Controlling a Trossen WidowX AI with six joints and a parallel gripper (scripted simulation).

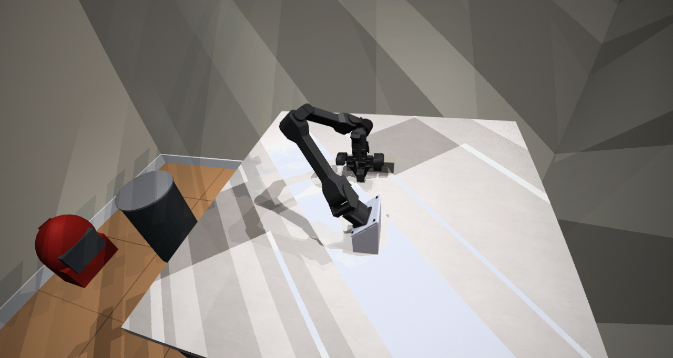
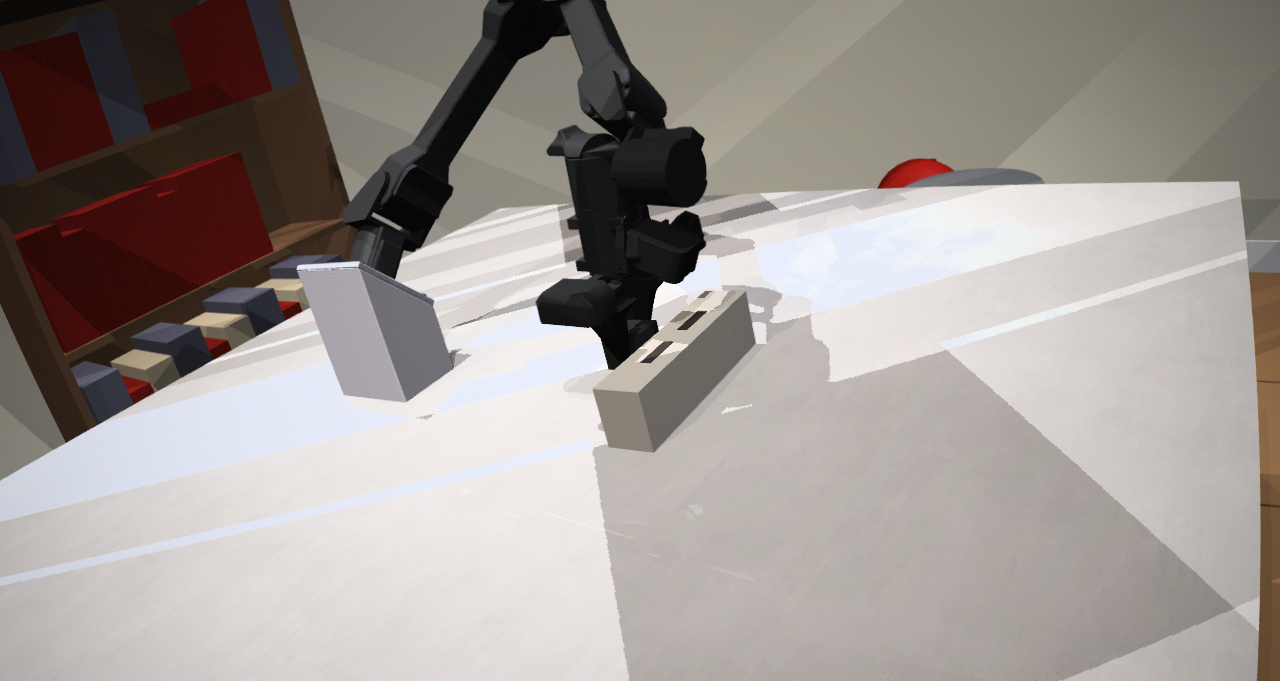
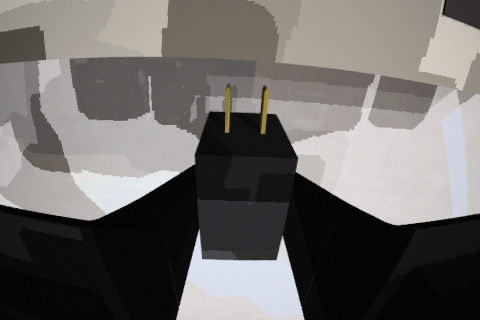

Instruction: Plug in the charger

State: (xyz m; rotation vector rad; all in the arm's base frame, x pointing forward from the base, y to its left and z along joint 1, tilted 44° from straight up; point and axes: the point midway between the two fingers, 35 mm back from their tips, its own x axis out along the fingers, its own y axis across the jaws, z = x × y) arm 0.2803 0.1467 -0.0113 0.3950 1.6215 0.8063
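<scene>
Now: the black two-prong charger 20 mm ahead of my gripper tip and 10 mm above it.
</scene>
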